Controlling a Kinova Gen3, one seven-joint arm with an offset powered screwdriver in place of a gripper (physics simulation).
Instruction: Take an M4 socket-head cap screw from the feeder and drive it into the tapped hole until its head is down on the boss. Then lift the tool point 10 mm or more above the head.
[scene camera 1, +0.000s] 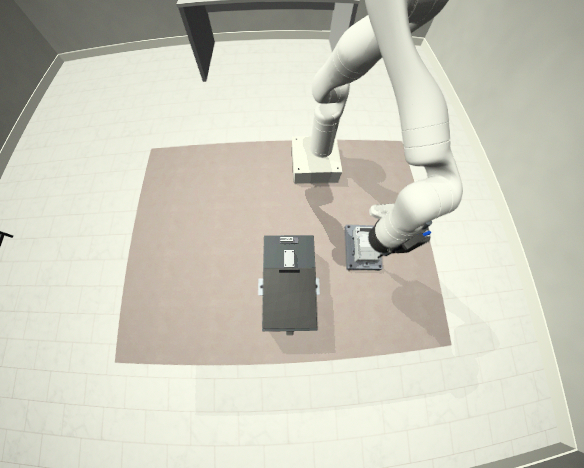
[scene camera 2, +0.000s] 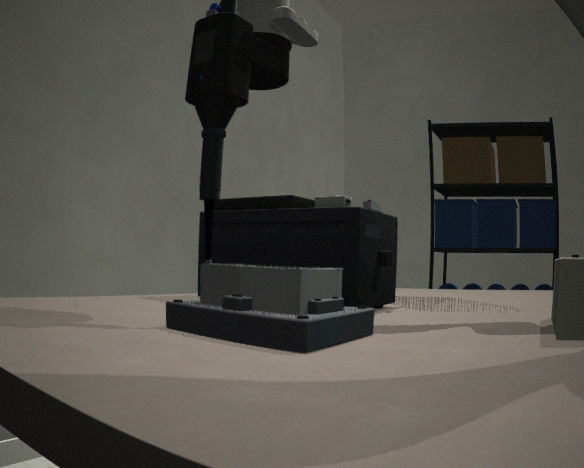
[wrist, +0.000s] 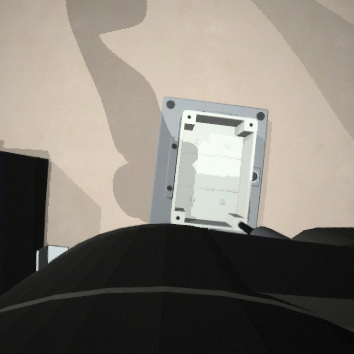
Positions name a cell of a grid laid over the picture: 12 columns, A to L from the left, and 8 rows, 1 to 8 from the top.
Observation:
I see a dark feeder (scene camera 2: G5).

